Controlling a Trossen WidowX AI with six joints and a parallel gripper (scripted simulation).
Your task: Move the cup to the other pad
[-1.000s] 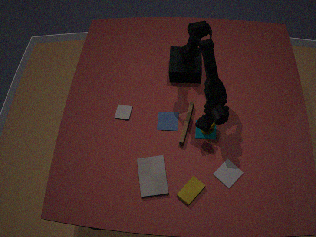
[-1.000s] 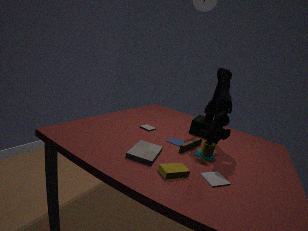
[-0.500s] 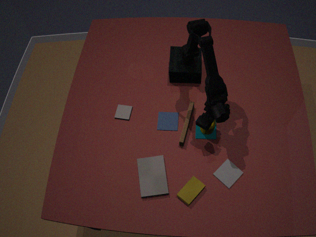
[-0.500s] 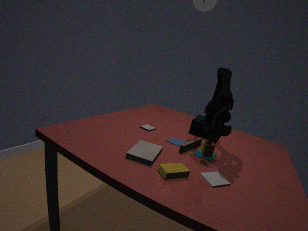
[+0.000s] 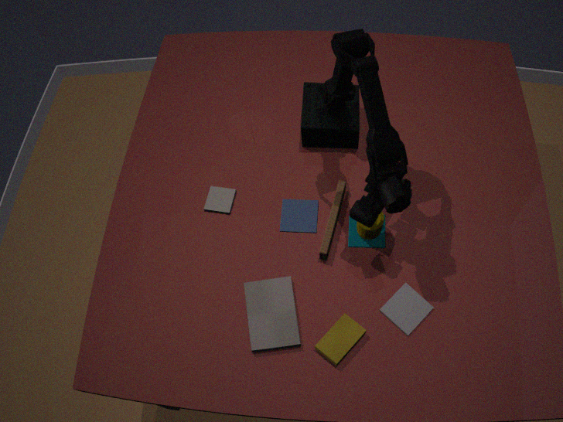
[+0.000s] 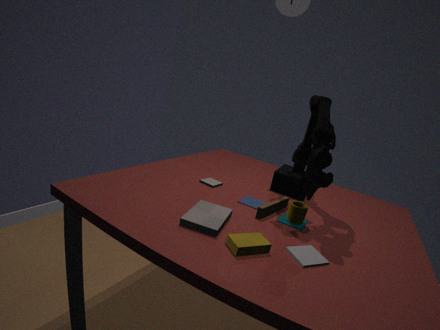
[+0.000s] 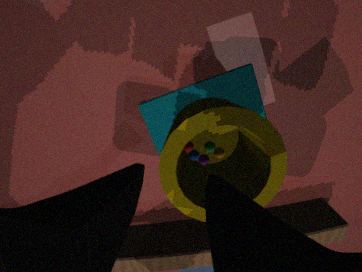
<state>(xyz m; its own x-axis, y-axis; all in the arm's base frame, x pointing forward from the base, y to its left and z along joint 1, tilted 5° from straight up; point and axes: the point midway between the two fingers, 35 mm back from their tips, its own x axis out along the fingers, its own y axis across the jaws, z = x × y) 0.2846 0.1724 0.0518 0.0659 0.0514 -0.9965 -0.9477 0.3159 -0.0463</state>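
My gripper tip is 5 cm above the yellow cup, 2 cm short of it and 1 cm to the left of it. Also, from my gripper tip: wooden bar: 11 cm to the right, 8 cm below, 3 cm ahead; then blue pad: 20 cm to the right, 10 cm below, 3 cm ahead; then teal pad: 10 cm below, 3 cm ahead, 1 cm to the right.
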